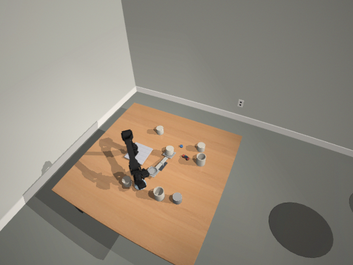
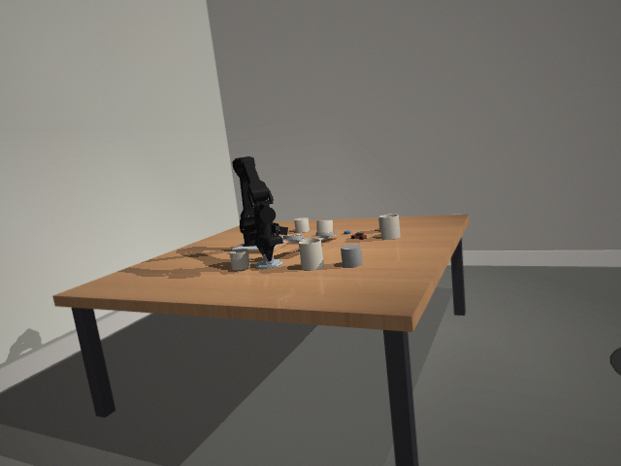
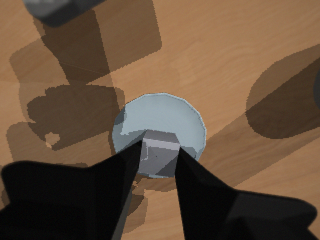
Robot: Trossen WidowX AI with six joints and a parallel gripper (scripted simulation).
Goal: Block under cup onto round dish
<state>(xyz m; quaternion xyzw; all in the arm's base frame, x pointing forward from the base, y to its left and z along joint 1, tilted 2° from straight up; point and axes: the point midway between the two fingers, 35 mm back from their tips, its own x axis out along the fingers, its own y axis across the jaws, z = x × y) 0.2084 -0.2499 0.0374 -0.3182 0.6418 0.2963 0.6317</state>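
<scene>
My gripper tip is 10 mm below the grey block. Also, from my gripper tip: balance 240 mm to the left, 80 mm ahead, 10 mm above; round dish 10 mm below; red toy car 400 mm to the left, 240 mm ahead.
</scene>
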